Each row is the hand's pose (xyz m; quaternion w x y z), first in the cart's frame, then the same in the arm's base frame.
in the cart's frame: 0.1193 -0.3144 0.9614 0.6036 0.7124 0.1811 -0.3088
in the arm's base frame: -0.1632 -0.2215 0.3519 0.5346 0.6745 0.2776 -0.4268
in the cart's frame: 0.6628 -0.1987 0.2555 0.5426 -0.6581 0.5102 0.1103
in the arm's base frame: 0.1243 -0.0657 -0.4849 0.4744 -0.6026 0.6003 0.2268
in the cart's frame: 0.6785 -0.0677 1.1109 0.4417 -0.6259 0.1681 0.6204
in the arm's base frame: 0.4246 0.0012 0.3241 0.4394 -0.4952 0.2282 0.7138
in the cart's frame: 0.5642 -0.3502 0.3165 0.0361 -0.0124 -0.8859 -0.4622
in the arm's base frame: 0.0444 -0.2191 -0.4045 0.1757 -0.1029 -0.8506 -0.4847
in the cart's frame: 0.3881 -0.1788 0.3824 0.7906 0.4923 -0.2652 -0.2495
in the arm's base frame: -0.0926 -0.0493 -0.2736 0.8018 0.4665 -0.1293 -0.3504
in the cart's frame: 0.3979 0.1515 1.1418 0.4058 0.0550 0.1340 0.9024
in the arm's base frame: 0.1797 0.2236 0.4593 0.3909 0.2208 0.1674 0.8778
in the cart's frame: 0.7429 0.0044 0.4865 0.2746 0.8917 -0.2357 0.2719
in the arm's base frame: 0.2845 0.1179 -0.2809 0.2835 0.9294 -0.2110 0.1066
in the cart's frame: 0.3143 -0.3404 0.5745 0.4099 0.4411 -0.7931 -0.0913
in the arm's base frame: -0.1068 -0.2230 -0.0785 0.5191 0.4202 -0.7175 -0.1979
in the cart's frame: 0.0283 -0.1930 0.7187 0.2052 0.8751 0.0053 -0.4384
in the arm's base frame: -0.3230 -0.0805 0.1608 0.1635 0.7964 0.0398 -0.5809
